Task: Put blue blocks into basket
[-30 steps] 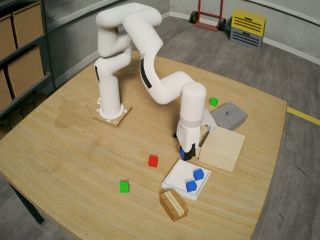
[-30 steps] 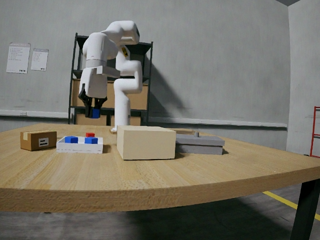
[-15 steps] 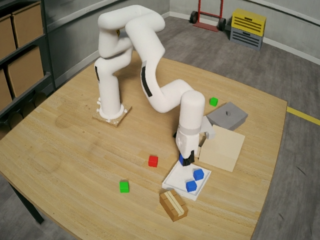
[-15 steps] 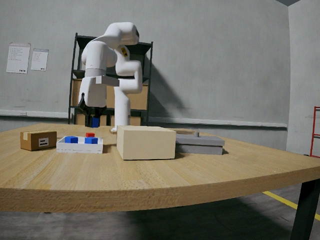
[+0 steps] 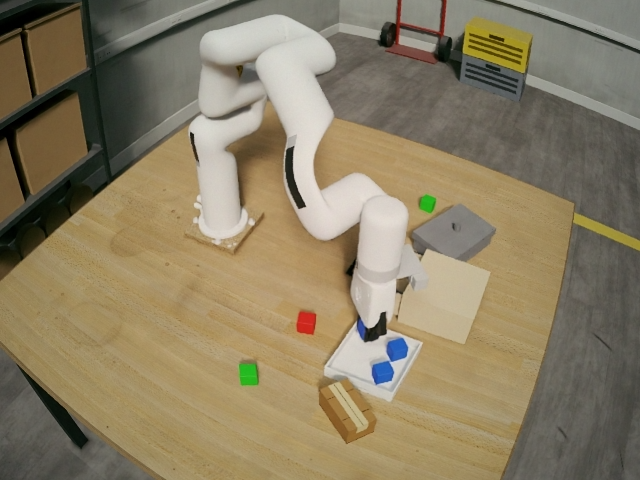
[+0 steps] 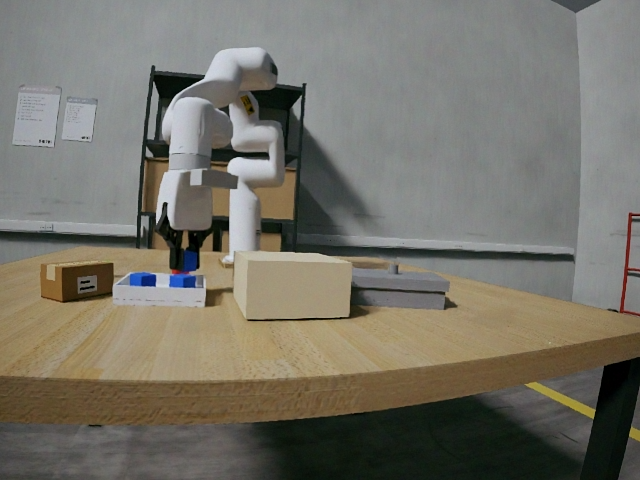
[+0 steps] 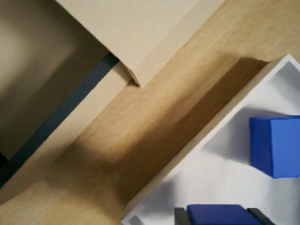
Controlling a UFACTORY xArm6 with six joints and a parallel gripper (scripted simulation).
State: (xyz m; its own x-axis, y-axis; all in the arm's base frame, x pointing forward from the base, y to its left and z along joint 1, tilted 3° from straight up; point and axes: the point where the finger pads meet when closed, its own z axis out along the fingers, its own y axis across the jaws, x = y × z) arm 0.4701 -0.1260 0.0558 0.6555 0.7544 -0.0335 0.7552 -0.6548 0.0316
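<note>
Right now my hand is 40 mm short of the white basket, 30 mm to the left of it and 50 mm above it. The rest, counted from my hand: red block 130 mm behind, 20 mm to the right, 50 mm below; then light wooden cabinet 40 mm ahead, 170 mm to the left, 20 mm below; then cardboard box 60 mm ahead, 170 mm to the right, 30 mm below.
</note>
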